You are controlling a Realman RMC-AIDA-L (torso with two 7-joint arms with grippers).
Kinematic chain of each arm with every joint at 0, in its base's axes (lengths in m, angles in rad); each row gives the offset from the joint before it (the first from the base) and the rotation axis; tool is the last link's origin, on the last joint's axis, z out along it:
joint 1: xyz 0 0 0.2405 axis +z
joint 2: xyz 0 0 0 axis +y
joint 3: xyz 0 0 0.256 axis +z
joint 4: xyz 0 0 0 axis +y
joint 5: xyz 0 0 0.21 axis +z
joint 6: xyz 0 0 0 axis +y
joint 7: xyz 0 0 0.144 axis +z
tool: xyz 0 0 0
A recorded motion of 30 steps. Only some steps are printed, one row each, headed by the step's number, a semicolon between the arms.
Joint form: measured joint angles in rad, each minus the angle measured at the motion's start. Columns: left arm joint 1, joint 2, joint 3, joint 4, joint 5, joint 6, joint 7; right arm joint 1, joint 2, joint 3, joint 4, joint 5, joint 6, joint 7.
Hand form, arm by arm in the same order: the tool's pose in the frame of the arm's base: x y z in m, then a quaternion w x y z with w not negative. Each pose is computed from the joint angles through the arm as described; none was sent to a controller.
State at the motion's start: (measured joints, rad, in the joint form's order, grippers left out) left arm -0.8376 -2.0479 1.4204 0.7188 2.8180 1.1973 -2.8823; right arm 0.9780 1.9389 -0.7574 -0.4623 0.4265 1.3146 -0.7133
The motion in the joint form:
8: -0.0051 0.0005 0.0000 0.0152 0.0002 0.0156 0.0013; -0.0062 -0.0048 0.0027 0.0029 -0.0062 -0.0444 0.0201
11: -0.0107 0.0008 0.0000 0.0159 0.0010 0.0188 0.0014; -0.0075 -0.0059 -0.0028 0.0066 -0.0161 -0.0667 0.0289
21: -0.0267 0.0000 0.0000 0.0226 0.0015 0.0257 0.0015; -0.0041 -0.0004 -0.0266 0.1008 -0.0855 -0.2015 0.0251
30: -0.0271 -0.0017 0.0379 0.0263 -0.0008 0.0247 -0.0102; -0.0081 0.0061 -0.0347 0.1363 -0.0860 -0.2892 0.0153
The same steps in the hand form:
8: -0.2436 0.4010 -0.0320 0.27123 -0.80572 -0.45382 0.26701; 0.2424 0.4269 0.0130 0.17334 -0.83004 0.52259 -0.08887
11: -0.2414 0.4021 -0.0318 0.27144 -0.80671 -0.45169 0.26742; 0.2455 0.4286 0.0139 0.18445 -0.82690 0.52313 -0.09240
21: -0.2335 0.4058 -0.0316 0.27265 -0.81095 -0.44441 0.26557; 0.2672 0.4261 0.0012 0.21581 -0.82072 0.51276 -0.13012
30: -0.2319 0.4041 -0.0352 0.27314 -0.81308 -0.43482 0.27429; 0.2746 0.4281 -0.0047 0.23824 -0.81925 0.50560 -0.12823

